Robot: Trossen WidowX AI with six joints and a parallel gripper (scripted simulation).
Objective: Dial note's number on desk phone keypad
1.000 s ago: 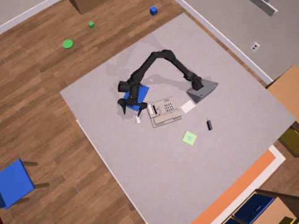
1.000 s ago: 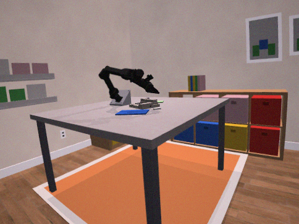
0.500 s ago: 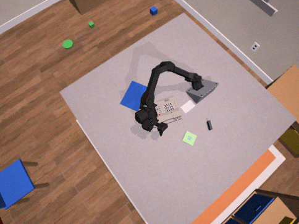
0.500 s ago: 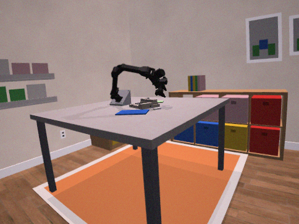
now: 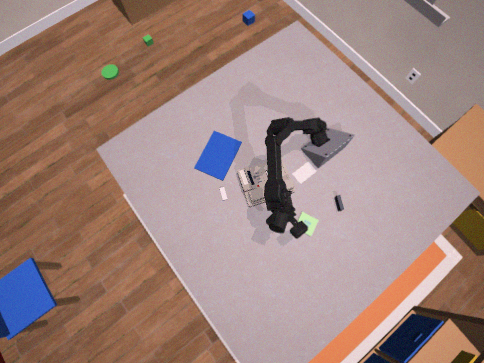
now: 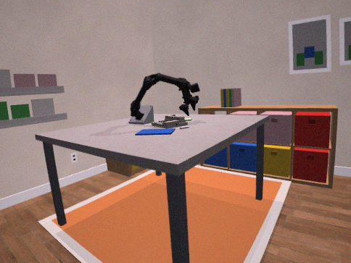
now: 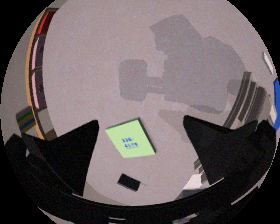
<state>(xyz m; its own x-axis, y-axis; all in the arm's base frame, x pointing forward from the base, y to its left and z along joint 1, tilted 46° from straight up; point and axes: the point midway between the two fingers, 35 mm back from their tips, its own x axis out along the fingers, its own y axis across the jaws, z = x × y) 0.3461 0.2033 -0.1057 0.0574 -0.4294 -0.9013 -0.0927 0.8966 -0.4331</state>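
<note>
Right now my hand is 40 mm past the beige desk phone, 210 mm to the left of it and 70 mm above it. From my hand the other things lie so: white card 220 mm behind, 150 mm to the right, 100 mm below; then white block 150 mm ahead, 260 mm to the right, 90 mm below; then handset 30 mm behind, 150 mm to the right, 50 mm below.
</note>
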